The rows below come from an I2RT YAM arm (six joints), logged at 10 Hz.
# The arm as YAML. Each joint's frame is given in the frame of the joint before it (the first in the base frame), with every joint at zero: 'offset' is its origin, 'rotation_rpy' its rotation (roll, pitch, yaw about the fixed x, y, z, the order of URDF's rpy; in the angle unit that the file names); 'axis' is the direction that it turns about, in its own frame. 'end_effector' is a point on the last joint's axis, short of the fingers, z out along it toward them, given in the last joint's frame.
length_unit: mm
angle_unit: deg
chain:
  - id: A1
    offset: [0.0, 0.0, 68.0]
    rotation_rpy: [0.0, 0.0, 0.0]
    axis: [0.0, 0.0, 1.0]
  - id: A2
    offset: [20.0, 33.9, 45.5]
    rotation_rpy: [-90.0, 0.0, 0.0]
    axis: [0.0, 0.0, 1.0]
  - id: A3
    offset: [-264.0, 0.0, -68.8]
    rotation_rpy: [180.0, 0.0, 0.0]
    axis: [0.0, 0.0, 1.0]
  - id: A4
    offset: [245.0, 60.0, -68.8]
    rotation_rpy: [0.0, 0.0, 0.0]
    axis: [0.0, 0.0, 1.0]
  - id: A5
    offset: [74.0, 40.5, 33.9]
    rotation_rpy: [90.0, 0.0, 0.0]
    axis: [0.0, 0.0, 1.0]
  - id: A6
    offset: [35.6, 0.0, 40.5]
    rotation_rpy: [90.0, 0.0, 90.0]
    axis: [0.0, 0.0, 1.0]
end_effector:
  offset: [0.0, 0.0, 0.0]
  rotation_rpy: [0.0, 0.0, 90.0]
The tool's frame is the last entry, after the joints.
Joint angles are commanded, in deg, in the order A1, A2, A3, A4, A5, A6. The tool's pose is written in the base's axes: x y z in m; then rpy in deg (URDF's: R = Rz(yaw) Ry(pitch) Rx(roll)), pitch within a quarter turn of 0, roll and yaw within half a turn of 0. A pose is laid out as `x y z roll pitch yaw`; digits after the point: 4 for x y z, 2 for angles.
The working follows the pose.
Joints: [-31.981, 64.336, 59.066, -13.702, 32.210, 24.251]
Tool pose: 0.2051 -0.1504 0.3548 140.05 68.97 72.44
Where each joint sits with the arm in this pose, in the base's axes (m; each line is computed from the numbers above, not from the rounded line before):
A1: 0.0000 0.0000 0.0680
A2: 0.0349 0.0182 0.1135
A3: -0.0985 0.0204 0.3515
A4: 0.1495 -0.0534 0.3887
A5: 0.2021 -0.1262 0.4029
A6: 0.2051 -0.1504 0.3548
the tool: 0.2051 -0.1504 0.3548

